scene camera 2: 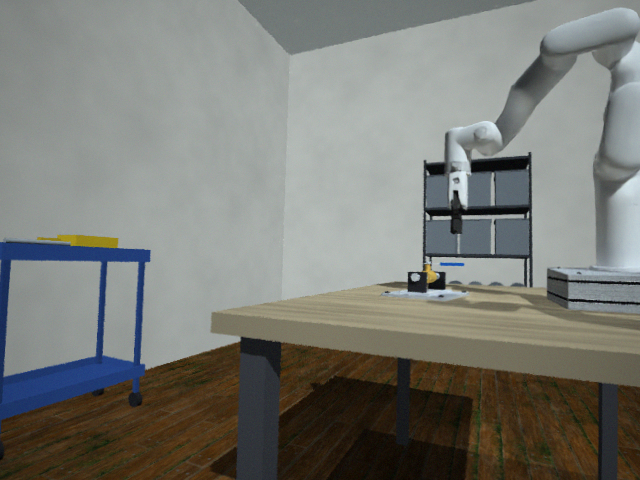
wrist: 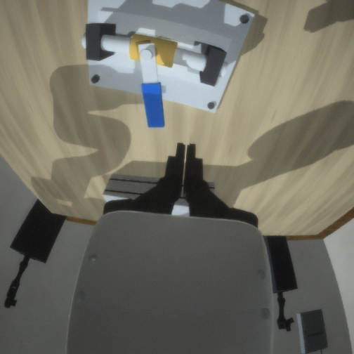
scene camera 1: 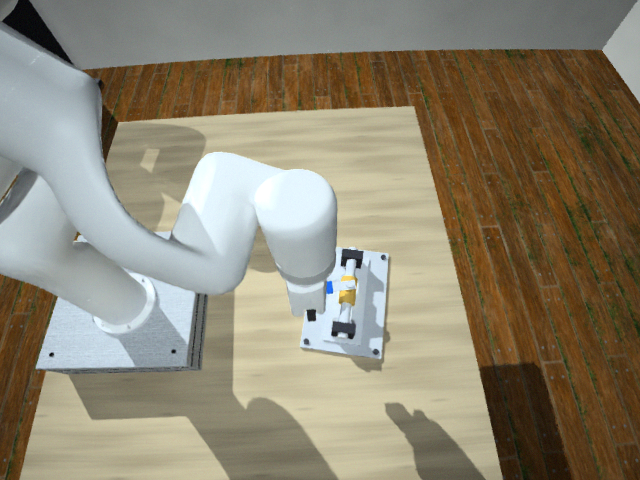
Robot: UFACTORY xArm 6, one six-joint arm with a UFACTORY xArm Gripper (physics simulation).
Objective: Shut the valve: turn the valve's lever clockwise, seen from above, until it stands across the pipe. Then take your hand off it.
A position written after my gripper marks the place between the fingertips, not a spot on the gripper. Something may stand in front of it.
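Note:
My gripper [scene camera 2: 456,233] is visible, and it appears in the wrist view too [wrist: 185,154]. A mounting plate [scene camera 1: 373,320] is also visible.

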